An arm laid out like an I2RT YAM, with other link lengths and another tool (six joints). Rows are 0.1 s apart.
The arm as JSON. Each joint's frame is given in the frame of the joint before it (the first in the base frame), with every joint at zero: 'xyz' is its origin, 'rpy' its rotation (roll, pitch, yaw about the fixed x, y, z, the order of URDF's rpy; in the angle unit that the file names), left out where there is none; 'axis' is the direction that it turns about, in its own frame. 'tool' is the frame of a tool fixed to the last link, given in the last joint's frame.
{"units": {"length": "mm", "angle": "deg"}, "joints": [
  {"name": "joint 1", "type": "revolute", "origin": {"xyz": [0.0, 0.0, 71.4]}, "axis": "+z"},
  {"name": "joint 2", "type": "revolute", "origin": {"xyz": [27.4, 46.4, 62.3], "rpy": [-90.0, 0.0, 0.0]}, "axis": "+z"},
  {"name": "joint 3", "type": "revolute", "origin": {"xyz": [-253.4, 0.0, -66.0], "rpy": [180.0, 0.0, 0.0]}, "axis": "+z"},
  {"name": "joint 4", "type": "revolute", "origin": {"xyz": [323.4, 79.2, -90.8]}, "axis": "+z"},
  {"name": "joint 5", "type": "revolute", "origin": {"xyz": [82.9, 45.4, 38.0], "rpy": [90.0, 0.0, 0.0]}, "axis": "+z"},
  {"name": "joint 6", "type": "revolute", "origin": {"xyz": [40.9, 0.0, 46.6], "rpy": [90.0, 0.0, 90.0]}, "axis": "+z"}
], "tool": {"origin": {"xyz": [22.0, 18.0, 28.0], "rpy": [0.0, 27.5, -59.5]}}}
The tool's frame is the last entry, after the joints.
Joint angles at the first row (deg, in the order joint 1, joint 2, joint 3, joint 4, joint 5, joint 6):
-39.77, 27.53, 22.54, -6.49, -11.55, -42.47
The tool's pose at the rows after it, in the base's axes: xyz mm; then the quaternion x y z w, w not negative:
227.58 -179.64 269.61 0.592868 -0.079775 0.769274 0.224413
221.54 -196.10 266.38 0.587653 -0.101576 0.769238 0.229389
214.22 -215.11 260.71 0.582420 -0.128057 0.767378 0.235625
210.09 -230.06 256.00 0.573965 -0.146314 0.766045 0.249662
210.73 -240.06 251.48 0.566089 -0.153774 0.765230 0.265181
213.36 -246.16 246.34 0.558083 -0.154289 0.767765 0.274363
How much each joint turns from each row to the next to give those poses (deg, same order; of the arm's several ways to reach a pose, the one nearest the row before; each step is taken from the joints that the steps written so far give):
-3.09, 1.19, 0.05, 1.56, -3.09, 0.75
-3.63, 1.98, 0.20, 1.83, -1.95, 1.42
-3.92, 2.74, 0.24, 2.30, -1.83, 1.67
-2.32, 2.87, 0.09, 3.36, 0.09, 1.12
-0.71, 2.95, -0.01, 3.89, 1.27, 0.37
-0.09, 2.47, -0.37, 4.01, 0.79, 0.21

